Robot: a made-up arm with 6 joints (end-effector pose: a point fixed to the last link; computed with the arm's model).
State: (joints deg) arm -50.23 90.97 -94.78 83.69 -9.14 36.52
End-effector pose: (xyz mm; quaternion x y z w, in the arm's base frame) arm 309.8 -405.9 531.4 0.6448 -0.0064 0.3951 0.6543
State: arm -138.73 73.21 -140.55 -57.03 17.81 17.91
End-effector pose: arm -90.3 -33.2 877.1 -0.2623 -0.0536 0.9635 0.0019
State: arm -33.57 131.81 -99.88 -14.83 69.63 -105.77
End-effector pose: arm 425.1 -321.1 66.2 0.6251 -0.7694 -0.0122 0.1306
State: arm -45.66 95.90 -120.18 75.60 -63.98 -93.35
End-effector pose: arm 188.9 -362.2 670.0 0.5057 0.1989 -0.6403 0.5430
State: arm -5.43 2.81 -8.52 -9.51 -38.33 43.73
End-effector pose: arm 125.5 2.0 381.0 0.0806 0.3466 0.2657 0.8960
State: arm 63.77 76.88 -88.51 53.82 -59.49 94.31
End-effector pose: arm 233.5 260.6 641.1 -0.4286 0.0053 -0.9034 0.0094
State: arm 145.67 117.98 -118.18 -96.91 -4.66 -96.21
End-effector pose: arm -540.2 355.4 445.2 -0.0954 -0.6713 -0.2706 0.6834
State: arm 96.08 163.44 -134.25 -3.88 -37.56 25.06
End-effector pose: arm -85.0 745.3 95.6 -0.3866 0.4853 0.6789 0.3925
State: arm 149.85 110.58 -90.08 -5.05 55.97 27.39
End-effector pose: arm -446.5 270.8 203.9 -0.8732 0.4584 0.1598 0.0439
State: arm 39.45 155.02 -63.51 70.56 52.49 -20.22
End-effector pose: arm 171.2 272.0 -203.3 -0.0729 -0.8981 -0.2107 0.3791
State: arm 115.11 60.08 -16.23 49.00 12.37 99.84
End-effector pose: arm -131.3 229.0 120.3 -0.2354 -0.8976 -0.2226 0.2989
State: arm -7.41 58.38 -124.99 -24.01 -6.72 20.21
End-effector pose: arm -11.1 8.0 870.6 -0.0202 0.1074 -0.0933 0.9896
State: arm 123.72 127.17 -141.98 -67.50 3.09 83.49
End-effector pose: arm -355.6 544.7 529.6 -0.4590 0.3604 0.7573 0.2931
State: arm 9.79 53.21 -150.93 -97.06 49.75 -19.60
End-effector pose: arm -258.4 -148.6 802.4 0.3225 0.3020 -0.6920 0.5709
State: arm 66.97 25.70 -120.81 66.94 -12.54 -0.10
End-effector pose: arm -120.6 -353.3 755.9 0.1002 -0.1301 0.9108 0.3788
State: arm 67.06 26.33 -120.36 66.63 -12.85 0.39
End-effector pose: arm -115.6 -344.5 760.6 0.1024 -0.1224 0.9121 0.3776
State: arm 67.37 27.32 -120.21 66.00 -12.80 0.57
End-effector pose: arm -109.3 -334.0 767.1 0.1024 -0.1129 0.9123 0.3802
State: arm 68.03 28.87 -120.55 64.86 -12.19 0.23
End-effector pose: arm -101.5 -321.2 776.1 0.0986 -0.1004 0.9106 0.3887
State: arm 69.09 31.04 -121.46 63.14 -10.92 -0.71
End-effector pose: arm -92.0 -305.4 787.7 0.0899 -0.0849 0.9065 0.4038
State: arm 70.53 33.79 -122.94 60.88 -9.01 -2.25
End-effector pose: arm -81.4 -286.5 801.3 0.0759 -0.0668 0.8996 0.4248
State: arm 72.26 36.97 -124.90 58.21 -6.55 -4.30
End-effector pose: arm -70.7 -264.8 815.7 0.0568 -0.0471 0.8898 0.4503
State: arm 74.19 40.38 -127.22 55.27 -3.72 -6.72
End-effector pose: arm -60.7 -241.3 829.7 0.0337 -0.0277 0.8771 0.4783
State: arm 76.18 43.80 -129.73 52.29 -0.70 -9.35
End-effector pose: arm -52.0 -217.4 842.3 0.0080 -0.0099 0.8621 0.5066
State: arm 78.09 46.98 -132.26 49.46 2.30 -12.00
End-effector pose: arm -45.2 -195.2 852.5 -0.0180 0.0047 0.8458 0.5332
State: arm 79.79 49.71 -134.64 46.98 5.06 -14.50
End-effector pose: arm -40.5 -176.5 860.2 -0.0419 0.0152 0.8295 0.5567
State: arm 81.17 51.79 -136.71 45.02 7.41 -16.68
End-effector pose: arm -37.8 -163.5 865.3 -0.0616 0.0212 0.8150 0.5758
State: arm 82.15 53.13 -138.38 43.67 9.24 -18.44
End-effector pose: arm -36.7 -157.1 868.0 -0.0756 0.0228 0.8032 0.5904
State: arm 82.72 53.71 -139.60 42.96 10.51 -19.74
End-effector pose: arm -37.0 -157.5 868.8 -0.0836 0.0205 0.7951 0.6004
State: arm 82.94 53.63 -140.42 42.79 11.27 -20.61
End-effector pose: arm -38.3 -163.9 867.9 -0.0861 0.0150 0.7903 0.6064
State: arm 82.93 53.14 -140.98 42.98 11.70 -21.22
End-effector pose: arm -40.3 -174.0 866.0 -0.0852 0.0076 0.7877 0.6100
